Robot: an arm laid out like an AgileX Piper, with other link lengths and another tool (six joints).
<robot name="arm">
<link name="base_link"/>
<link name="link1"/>
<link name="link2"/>
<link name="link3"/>
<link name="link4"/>
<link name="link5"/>
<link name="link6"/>
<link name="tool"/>
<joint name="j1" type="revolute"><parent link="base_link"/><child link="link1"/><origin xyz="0 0 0.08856" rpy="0 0 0"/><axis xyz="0 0 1"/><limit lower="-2.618" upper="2.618"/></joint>
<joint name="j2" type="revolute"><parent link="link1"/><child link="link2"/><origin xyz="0 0 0" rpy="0 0 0"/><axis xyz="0 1 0"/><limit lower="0" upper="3.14"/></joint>
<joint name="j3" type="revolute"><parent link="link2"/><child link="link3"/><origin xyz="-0.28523 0 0.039" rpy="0 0 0"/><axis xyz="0 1 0"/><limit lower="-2.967" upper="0"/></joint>
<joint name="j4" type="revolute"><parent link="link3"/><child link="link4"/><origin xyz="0.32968 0 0.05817" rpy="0 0 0"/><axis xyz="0.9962 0 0.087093"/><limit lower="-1.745" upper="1.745"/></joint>
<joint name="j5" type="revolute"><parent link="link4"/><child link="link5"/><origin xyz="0 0 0" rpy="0 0 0"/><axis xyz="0 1 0"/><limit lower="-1.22" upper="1.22"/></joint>
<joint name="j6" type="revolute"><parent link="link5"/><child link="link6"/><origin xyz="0.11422 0 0.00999" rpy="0 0 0"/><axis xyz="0.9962 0 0.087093"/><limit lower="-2.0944" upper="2.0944"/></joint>
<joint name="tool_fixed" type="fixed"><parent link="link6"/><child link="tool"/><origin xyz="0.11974 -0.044 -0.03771" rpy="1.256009 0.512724 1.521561"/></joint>
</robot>
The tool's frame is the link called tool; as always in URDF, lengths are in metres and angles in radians.
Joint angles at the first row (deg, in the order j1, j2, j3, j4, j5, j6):
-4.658, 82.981, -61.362, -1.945, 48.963, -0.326
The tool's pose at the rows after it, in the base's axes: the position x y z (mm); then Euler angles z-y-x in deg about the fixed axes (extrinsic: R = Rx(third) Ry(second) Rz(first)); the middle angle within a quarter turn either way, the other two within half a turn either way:
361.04, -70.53, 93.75, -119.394, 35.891, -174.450
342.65, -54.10, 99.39, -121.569, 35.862, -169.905
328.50, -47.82, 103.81, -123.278, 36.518, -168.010
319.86, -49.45, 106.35, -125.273, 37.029, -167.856
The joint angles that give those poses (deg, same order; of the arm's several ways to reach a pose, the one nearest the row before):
-4.658, 78.194, -59.189, 1.280, 51.007, -2.001
-4.659, 73.810, -56.532, 5.899, 52.940, -4.964
-4.657, 69.893, -53.910, 7.582, 53.562, -6.624
-4.657, 67.199, -51.968, 7.294, 53.562, -8.194

